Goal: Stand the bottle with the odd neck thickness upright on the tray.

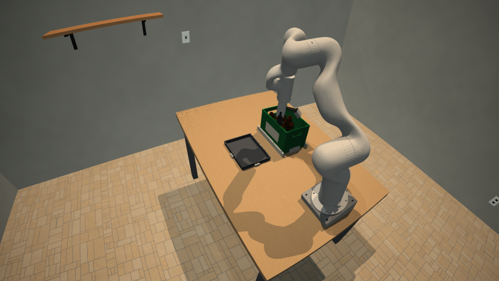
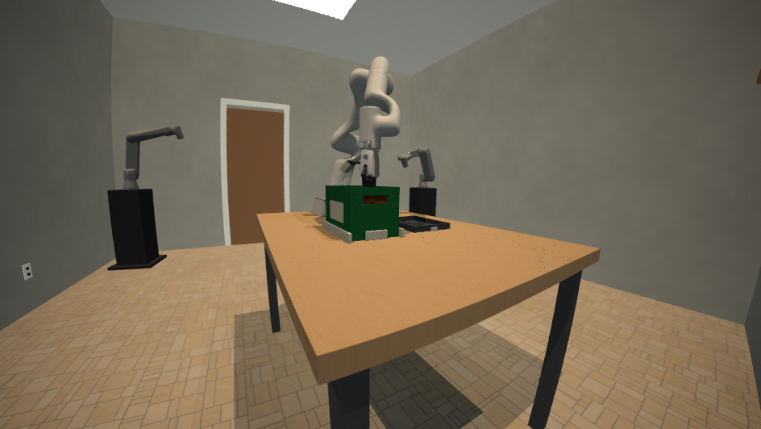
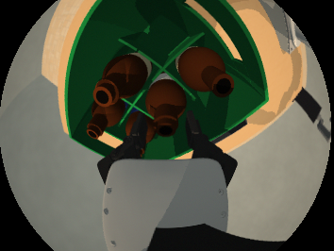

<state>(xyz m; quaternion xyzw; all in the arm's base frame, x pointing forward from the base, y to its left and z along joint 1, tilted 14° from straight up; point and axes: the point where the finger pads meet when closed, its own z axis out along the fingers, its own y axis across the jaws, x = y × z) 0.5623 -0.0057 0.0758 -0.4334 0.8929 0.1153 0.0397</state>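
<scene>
Now: hand 7 cm above the green crate, 4 cm to the left of it and 1 cm short of it. From my hand the other things lie so: brown bottle 8 cm behind, 7 cm below, 1 cm to the right; then black tray 23 cm to the left, 15 cm below, 4 cm behind.
</scene>
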